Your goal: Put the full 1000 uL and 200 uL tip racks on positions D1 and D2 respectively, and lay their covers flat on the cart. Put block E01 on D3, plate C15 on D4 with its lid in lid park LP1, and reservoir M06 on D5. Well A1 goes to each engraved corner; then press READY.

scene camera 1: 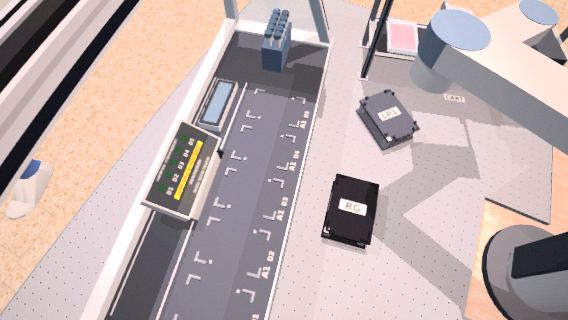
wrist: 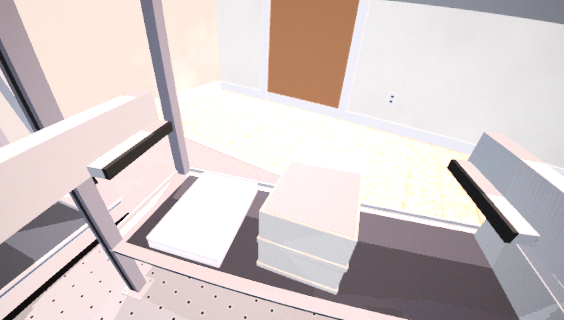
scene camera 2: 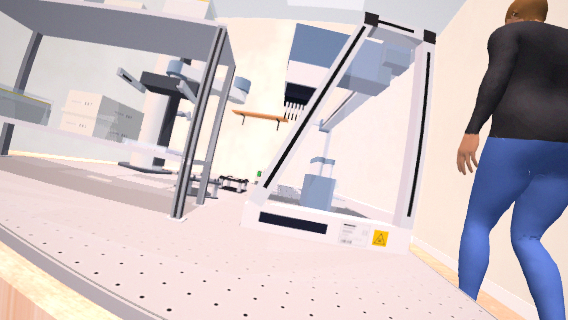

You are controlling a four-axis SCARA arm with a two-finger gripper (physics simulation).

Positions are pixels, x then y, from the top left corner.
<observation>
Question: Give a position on a pipetting head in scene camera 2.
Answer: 302, 80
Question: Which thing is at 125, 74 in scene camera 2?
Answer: My gripper.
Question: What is my gripper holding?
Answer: Nothing.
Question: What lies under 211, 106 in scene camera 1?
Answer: A shallow trough.
</observation>
